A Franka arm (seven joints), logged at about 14 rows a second.
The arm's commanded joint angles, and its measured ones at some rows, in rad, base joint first. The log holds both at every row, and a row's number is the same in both.
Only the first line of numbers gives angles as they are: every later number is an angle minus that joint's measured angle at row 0.
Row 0, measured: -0.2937, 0.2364, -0.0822, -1.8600, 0.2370, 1.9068, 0.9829
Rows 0 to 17, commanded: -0.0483, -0.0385, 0.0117, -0.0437, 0.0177, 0.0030, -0.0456; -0.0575, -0.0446, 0.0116, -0.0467, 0.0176, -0.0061, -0.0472; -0.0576, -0.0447, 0.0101, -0.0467, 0.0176, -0.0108, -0.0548; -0.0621, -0.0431, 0.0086, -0.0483, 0.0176, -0.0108, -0.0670; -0.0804, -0.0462, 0.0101, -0.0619, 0.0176, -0.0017, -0.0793; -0.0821, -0.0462, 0.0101, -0.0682, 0.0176, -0.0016, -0.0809; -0.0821, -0.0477, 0.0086, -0.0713, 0.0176, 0.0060, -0.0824; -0.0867, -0.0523, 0.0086, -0.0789, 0.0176, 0.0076, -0.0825; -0.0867, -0.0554, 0.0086, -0.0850, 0.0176, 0.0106, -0.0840; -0.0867, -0.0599, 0.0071, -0.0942, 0.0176, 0.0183, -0.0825; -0.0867, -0.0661, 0.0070, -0.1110, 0.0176, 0.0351, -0.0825; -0.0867, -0.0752, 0.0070, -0.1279, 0.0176, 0.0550, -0.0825; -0.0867, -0.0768, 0.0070, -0.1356, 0.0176, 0.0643, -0.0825; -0.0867, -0.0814, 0.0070, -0.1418, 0.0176, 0.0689, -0.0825; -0.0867, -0.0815, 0.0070, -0.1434, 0.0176, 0.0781, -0.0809; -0.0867, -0.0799, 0.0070, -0.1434, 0.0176, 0.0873, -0.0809; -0.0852, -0.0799, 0.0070, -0.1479, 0.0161, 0.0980, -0.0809; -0.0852, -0.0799, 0.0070, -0.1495, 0.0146, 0.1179, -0.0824
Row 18, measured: -0.0688, -0.0466, -0.0015, -0.0994, 0.0000, 0.0682, -0.0724
